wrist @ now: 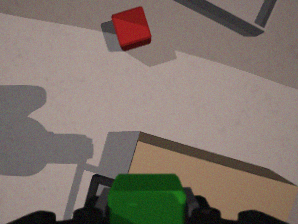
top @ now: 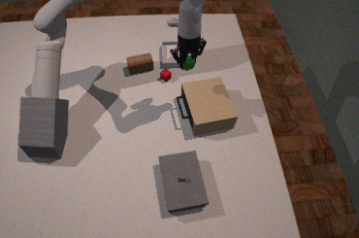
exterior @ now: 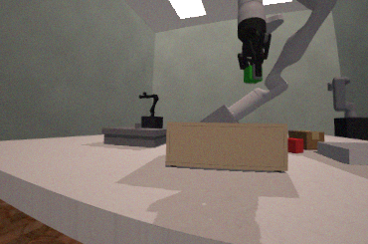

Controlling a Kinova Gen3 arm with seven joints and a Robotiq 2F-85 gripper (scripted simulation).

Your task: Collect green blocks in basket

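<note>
The basket lies 25 cm to the left of my hand, 19 cm below it and 1 cm behind it. Round my hand: cardboard box 18 cm to the left, 18 cm behind, 17 cm below; light wooden cabinet 17 cm below, 7 cm to the right, 7 cm ahead; red block 19 cm below, 11 cm to the left, 7 cm behind.
</note>
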